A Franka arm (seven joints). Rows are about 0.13 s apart.
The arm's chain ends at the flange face. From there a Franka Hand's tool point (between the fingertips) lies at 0.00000 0.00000 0.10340 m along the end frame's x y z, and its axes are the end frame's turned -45 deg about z.
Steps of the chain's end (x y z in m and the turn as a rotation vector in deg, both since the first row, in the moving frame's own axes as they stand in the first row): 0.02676, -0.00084, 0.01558, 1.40, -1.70, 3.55; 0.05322, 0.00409, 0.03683, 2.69, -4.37, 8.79; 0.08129, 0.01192, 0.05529, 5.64, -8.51, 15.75; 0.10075, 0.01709, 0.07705, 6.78, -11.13, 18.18; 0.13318, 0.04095, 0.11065, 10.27, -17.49, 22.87; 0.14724, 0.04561, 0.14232, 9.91, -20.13, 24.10; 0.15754, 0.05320, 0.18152, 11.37, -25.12, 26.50; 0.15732, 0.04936, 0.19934, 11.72, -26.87, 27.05; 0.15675, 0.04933, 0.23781, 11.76, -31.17, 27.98; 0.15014, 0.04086, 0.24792, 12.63, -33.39, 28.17
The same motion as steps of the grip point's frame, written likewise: 0.01926, 0.01436, 0.01550, 2.19, -0.21, 3.55; 0.03330, 0.03140, 0.03642, 4.99, -1.19, 8.79; 0.04791, 0.04768, 0.05366, 10.01, -2.03, 15.75; 0.05733, 0.06018, 0.07441, 12.66, -3.08, 18.18; 0.06334, 0.08757, 0.10432, 19.63, -5.11, 22.87; 0.06737, 0.09744, 0.13461, 21.24, -7.23, 24.10; 0.06788, 0.10192, 0.16998, 25.80, -9.72, 26.50; 0.06969, 0.09640, 0.18634, 27.29, -10.71, 27.05; 0.06625, 0.09029, 0.22115, 30.36, -13.72, 27.98; 0.06717, 0.07613, 0.22888, 32.54, -14.68, 28.17
